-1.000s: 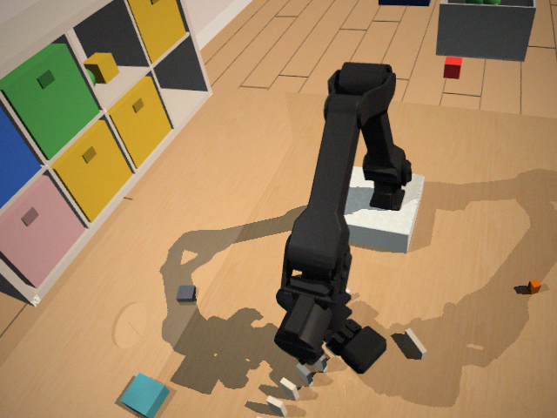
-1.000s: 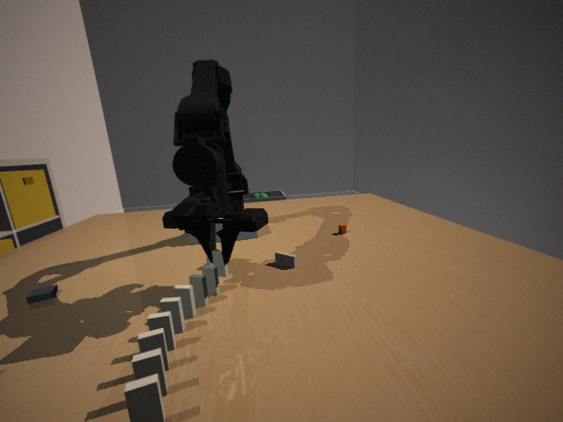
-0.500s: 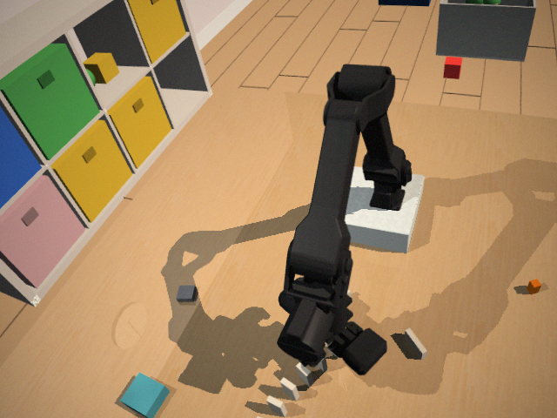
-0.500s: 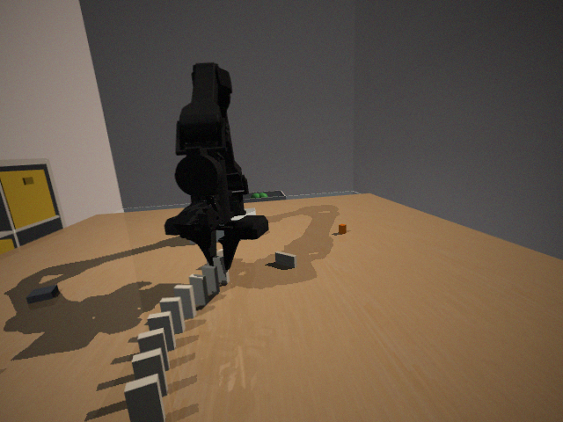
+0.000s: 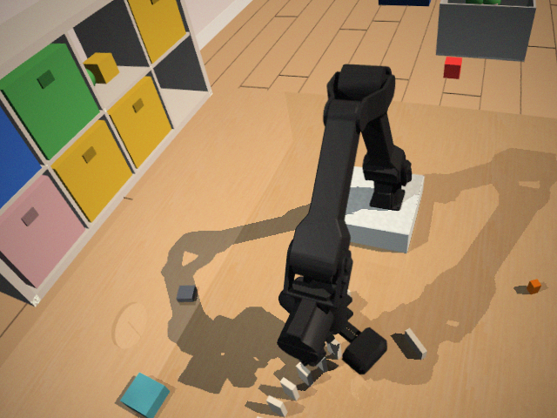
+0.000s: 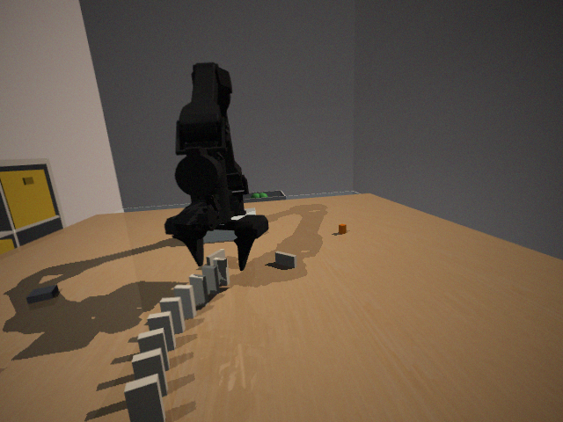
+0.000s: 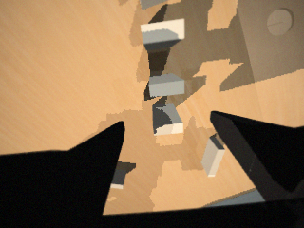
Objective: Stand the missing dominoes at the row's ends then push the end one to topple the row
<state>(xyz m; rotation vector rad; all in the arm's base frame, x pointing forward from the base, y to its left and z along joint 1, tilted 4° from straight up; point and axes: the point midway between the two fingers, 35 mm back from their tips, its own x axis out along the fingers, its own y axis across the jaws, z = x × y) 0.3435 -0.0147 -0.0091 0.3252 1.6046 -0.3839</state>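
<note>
Right now the flat grey block is 33 cm to the right of my gripper tip, 3 cm below it and 3 cm behind it. Round my gripper tip: teal cube: 29 cm to the right, 19 cm ahead, 2 cm below; then orange cube: 32 cm to the left, 22 cm behind, 2 cm below.
</note>
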